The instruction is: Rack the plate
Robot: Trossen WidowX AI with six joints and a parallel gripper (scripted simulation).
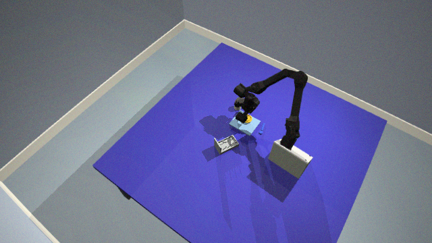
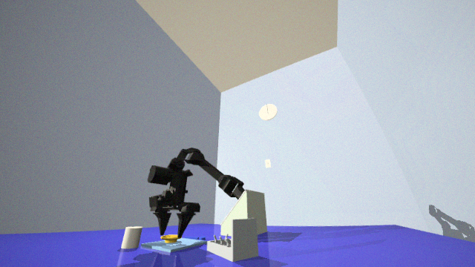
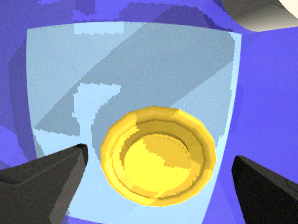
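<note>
The yellow plate is right at my gripper tip. From my gripper tip the other things lie so: white cup (9 cm ahead, 5 cm to the right); light blue mat (3 cm to the left, 2 cm below); blue spoon (12 cm behind, 2 cm below, 1 cm to the left).
</note>
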